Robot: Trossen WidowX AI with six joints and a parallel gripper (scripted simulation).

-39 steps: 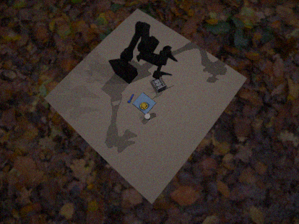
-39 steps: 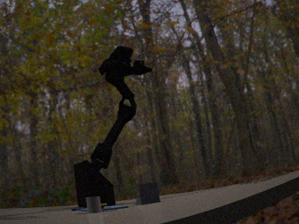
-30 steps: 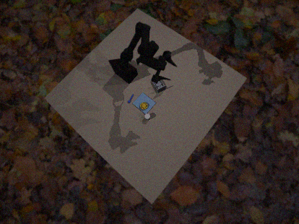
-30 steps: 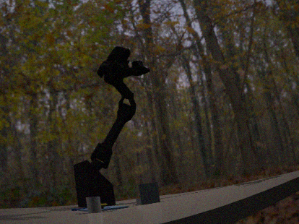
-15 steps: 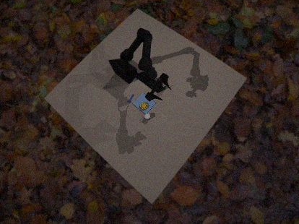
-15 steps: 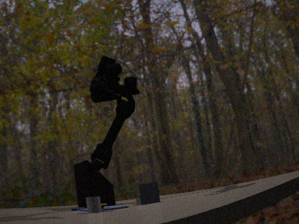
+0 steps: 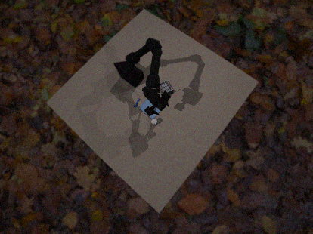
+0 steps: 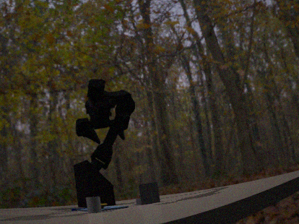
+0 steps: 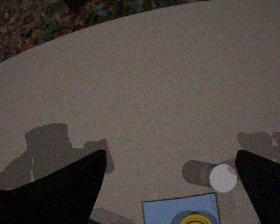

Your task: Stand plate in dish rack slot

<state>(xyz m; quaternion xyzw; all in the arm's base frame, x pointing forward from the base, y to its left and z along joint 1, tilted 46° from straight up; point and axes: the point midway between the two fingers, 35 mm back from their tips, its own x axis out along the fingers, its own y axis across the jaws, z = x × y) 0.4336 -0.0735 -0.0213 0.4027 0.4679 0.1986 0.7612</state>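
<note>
My gripper tip is now 12 cm past the yellow plate, 3 cm to the left of it and 21 cm above it. Also, from my gripper tip: small white cup (3 cm behind, 8 cm to the right, 20 cm below); light blue mat (14 cm behind, 1 cm to the right, 22 cm below); dish rack (17 cm behind, 19 cm to the left, 20 cm below).
</note>
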